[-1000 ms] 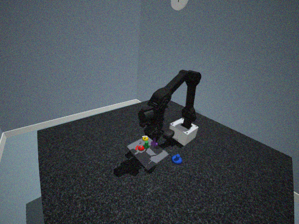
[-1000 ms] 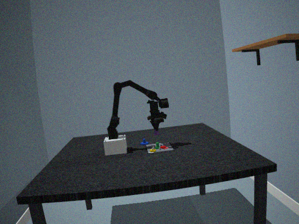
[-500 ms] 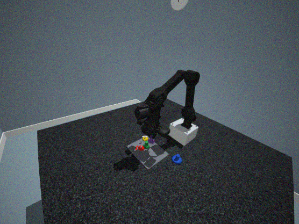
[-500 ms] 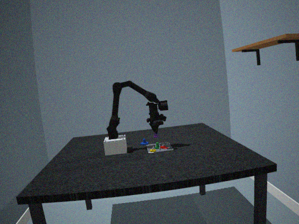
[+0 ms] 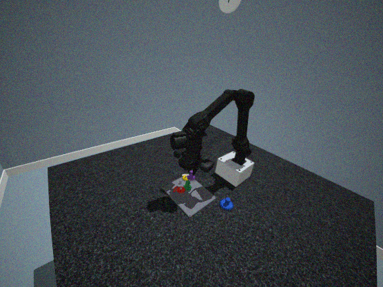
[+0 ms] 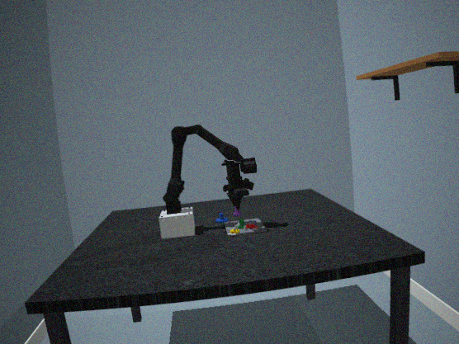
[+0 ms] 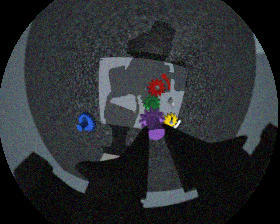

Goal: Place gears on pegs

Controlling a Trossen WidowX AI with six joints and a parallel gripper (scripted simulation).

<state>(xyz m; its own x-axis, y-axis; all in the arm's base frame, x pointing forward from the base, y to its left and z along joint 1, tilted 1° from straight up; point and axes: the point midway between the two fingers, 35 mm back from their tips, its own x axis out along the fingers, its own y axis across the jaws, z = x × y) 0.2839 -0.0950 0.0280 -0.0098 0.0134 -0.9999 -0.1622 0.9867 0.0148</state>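
The green gear is 70 mm below my gripper tip, 10 mm to the right of it and 10 mm ahead of it. The rest, counted from my gripper tip: yellow gear 80 mm below, 60 mm to the right, 30 mm behind; then red gear 80 mm below, 50 mm ahead, 10 mm to the right; then purple gear 10 mm below.
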